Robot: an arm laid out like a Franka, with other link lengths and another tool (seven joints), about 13 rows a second.
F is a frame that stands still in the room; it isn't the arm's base.
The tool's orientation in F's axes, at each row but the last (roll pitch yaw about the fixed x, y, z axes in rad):
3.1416, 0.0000, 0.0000
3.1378, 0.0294, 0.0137
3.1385, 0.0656, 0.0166
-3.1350, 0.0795, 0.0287
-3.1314, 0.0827, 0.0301
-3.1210, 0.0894, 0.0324
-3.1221, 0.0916, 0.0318
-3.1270, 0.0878, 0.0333
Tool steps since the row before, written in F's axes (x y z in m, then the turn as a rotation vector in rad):
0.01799, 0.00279, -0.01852, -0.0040, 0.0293, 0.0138
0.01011, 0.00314, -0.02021, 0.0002, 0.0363, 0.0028
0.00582, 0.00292, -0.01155, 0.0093, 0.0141, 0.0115
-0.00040, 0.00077, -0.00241, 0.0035, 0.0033, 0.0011
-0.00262, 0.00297, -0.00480, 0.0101, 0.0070, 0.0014
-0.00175, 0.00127, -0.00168, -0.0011, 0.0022, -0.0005
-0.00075, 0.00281, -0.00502, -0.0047, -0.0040, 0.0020
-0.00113, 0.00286, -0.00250, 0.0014, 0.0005, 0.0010
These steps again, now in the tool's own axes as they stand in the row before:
0.01799, -0.00279, 0.01852, -0.0040, -0.0293, -0.0138
0.01074, -0.00308, 0.01989, 0.0006, -0.0363, -0.0030
0.00661, -0.00286, 0.01113, 0.0088, -0.0139, -0.0121
-0.00019, -0.00077, 0.00244, 0.0035, -0.0032, -0.0014
-0.00212, -0.00300, 0.00502, 0.0102, -0.0067, -0.0022
-0.00155, -0.00129, 0.00185, -0.0010, -0.0022, 0.0006
-0.00020, -0.00273, 0.00511, -0.0050, 0.0038, -0.0016
-0.00081, -0.00286, 0.00262, 0.0013, -0.0005, -0.0011

